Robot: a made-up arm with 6 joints.
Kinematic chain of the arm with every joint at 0, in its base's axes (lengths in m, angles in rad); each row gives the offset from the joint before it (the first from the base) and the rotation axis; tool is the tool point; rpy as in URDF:
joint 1: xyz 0 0 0.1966 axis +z
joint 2: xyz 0 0 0 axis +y
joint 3: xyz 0.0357 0 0.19 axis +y
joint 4: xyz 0.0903 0 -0.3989 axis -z
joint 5: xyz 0 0 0 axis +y
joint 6: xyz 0.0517 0 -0.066 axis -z
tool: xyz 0 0 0 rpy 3.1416 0 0
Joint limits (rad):
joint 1: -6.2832..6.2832
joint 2: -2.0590..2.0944
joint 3: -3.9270..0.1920
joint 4: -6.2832..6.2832
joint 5: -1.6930..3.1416
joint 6: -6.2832..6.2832
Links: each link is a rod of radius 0.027 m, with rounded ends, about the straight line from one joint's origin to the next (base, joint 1, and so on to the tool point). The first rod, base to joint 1, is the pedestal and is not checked.
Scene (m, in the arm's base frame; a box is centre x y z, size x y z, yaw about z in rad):
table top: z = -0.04
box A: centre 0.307 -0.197 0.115 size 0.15 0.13 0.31 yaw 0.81
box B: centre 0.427 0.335 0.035 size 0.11 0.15 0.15 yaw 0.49
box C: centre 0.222 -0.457 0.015 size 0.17 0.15 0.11 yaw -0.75
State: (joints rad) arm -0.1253 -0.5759 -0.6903 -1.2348 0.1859 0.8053
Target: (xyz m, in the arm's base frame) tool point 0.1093 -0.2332 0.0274
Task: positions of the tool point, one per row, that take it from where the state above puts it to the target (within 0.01 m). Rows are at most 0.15 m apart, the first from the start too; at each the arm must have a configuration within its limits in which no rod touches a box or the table.
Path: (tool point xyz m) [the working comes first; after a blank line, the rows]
Joints at the target: -1.2075 -0.7407 0.1161 -1.2870 0.4223 0.8053
Straight joint move there: touches box A.

1: 0.4113 -0.1244 0.3818
2: 0.3787 -0.2328 0.4331
3: 0.3136 -0.3285 0.4850
4: 0.2857 -0.3450 0.3894
5: 0.2474 -0.3447 0.2925
6: 0.2024 -0.3261 0.1978
7: 0.1550 -0.2887 0.1085
8: 0.1093 -0.2332 0.0274

